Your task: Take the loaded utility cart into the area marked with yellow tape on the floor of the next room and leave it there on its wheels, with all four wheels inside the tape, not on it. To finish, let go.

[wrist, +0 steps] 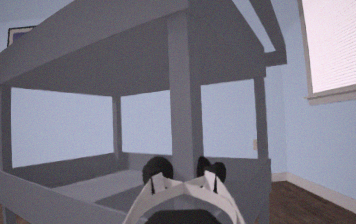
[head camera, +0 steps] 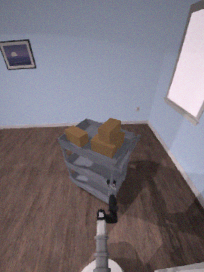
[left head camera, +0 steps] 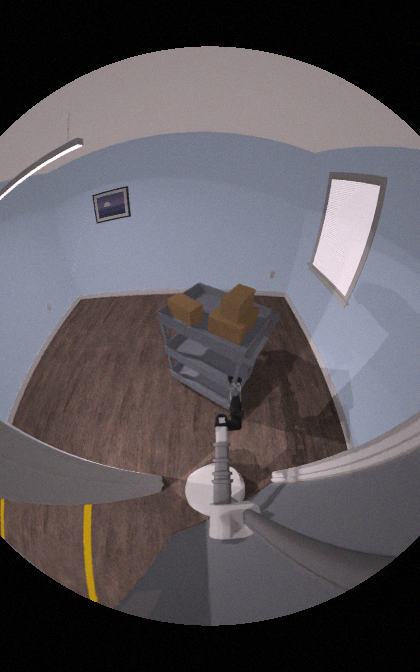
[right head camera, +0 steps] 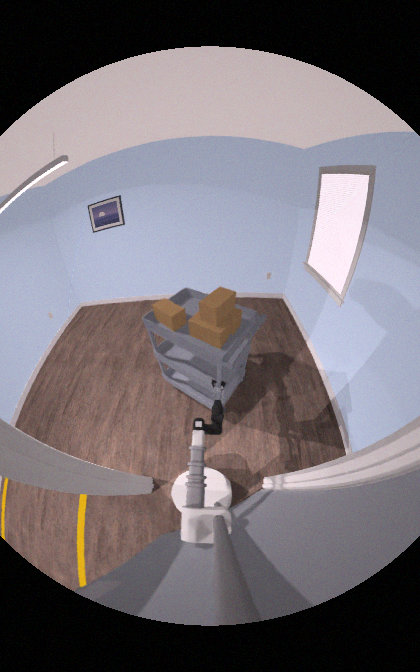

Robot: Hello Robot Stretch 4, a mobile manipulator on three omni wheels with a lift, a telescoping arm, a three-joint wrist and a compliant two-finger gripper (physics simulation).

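Places are measured from the robot's base along level axes (x ahead, y left, z up), in metres.
Where they show: gripper, fingertip midpoint: (wrist: 176, 170) (head camera: 110, 180).
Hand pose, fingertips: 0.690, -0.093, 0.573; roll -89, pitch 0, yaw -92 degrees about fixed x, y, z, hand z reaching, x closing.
Each offset is from my fingertips to the top centre of the thing, as dx, dy, dz. "*": to the spot under its first point.
The grey three-shelf utility cart (head camera: 80, 150) (left head camera: 175, 322) (right head camera: 170, 336) (wrist: 180, 90) stands upright, turned with one corner toward me. One brown box @[+0.338, +0.316, +0.310] (head camera: 77, 136) (left head camera: 185, 309) (right head camera: 169, 315) lies at the left of its top shelf, and a brown box stack @[+0.258, -0.003, +0.429] (head camera: 110, 131) (left head camera: 237, 303) (right head camera: 217, 306) stands at the right. My gripper (head camera: 111, 182) (left head camera: 235, 381) (right head camera: 218, 384) (wrist: 176, 170) is shut on the near corner post, one finger on each side. Yellow tape (left head camera: 88, 550) (right head camera: 81, 540) shows on the floor at lower left, beyond the wall. The cart's wheels are hard to make out.
A doorway's left wall end (left head camera: 155, 483) (right head camera: 145, 484) and right wall end (left head camera: 280, 476) (right head camera: 270, 482) flank my base (left head camera: 215, 490) (right head camera: 201, 492). A window @[* +1.166, -1.172, +0.808] (head camera: 189, 65) (left head camera: 348, 235) (right head camera: 341, 227) is on the right wall. Blue walls stand behind and beside the cart.
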